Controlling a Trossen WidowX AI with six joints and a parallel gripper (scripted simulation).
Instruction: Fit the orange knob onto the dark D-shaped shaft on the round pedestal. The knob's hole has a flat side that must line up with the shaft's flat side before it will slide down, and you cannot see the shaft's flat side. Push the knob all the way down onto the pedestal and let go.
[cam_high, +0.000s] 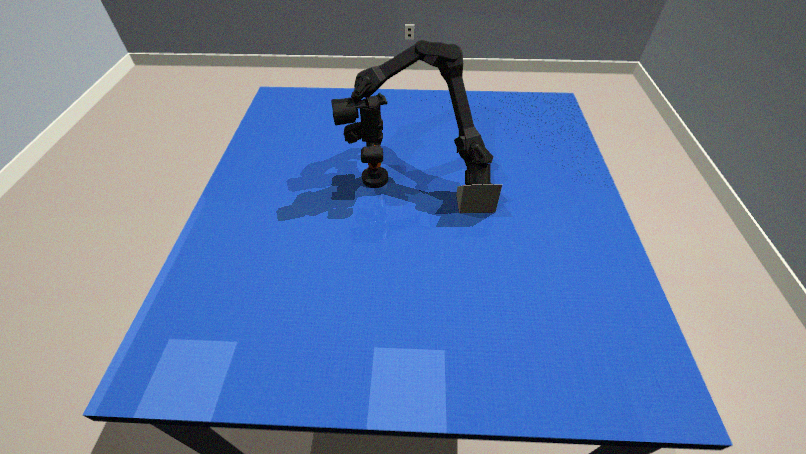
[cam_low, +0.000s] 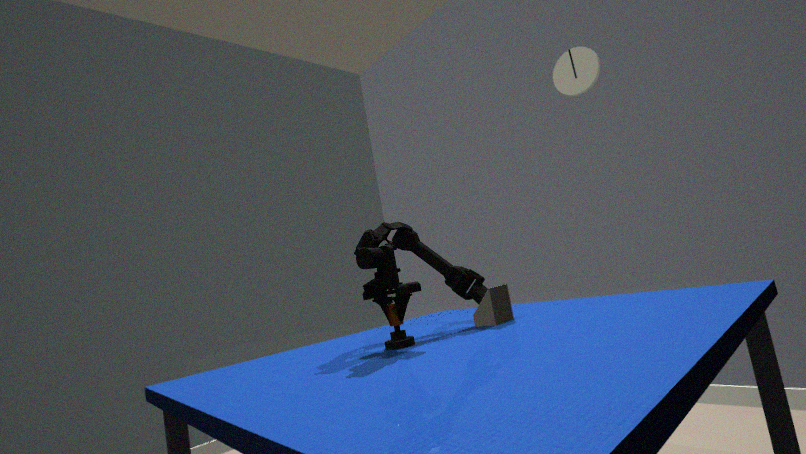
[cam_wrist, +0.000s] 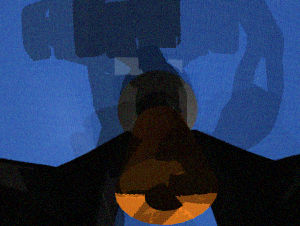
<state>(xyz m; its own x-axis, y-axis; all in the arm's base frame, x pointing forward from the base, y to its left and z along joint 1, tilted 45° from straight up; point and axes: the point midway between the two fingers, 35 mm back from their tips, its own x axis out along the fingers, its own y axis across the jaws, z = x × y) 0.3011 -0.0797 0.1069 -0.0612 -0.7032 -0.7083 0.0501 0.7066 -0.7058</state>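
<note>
My gripper tip is now 20 mm below the orange knob. Also, from my gripper tip: dark round pedestal (40 mm below).
</note>
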